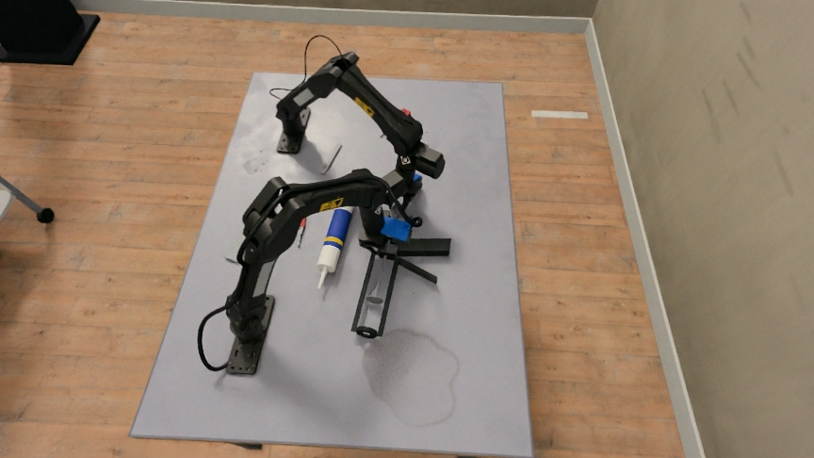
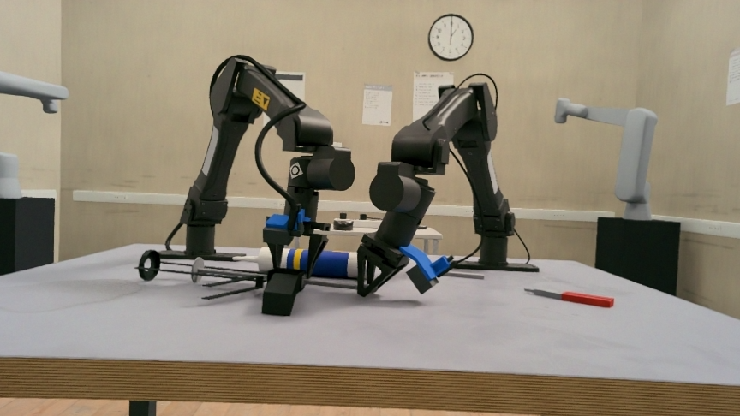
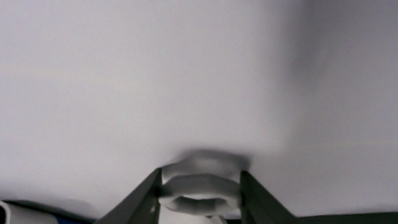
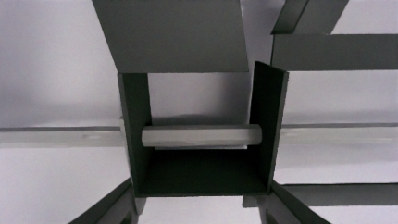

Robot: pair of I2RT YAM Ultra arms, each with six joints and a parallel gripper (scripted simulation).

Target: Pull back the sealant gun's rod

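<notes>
Right now my right hand is 20 mm to the right of the thumb plate, 20 mm short of it and 10 mm above it. The rest, counted from my right hand: putty knife 360 mm behind, 50 mm to the left, 20 mm below; then grey bar 320 mm to the left, 170 mm behind, 20 mm below; then white cartridge 120 mm behind.
</notes>
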